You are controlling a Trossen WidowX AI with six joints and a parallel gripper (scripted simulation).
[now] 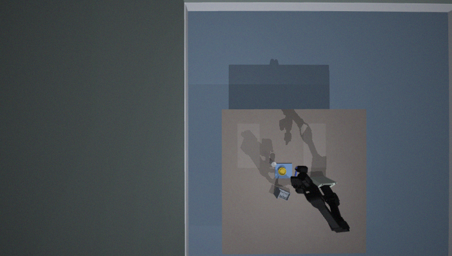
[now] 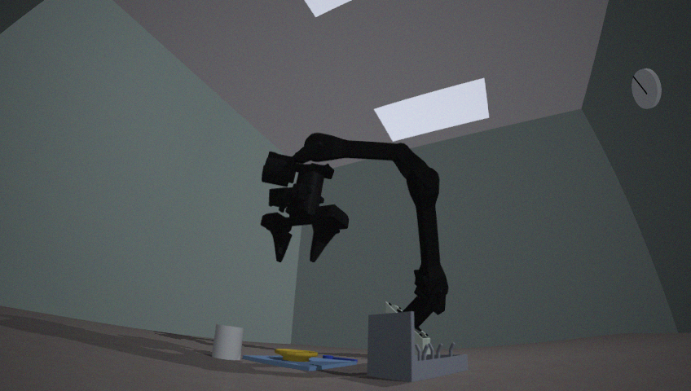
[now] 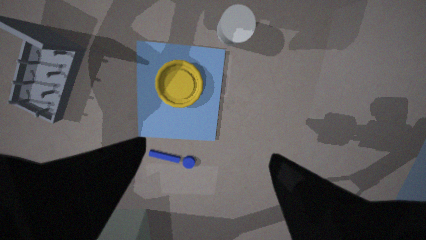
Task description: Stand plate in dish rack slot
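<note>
My gripper tip is 2 cm short of the yellow plate, 4 cm to the right of it and 17 cm above it. Also, from my gripper tip: blue mat (4 cm to the left, 18 cm below); then white cup (11 cm ahead, 2 cm to the right, 16 cm below); then grey dish rack (1 cm behind, 24 cm to the left, 16 cm below).
</note>
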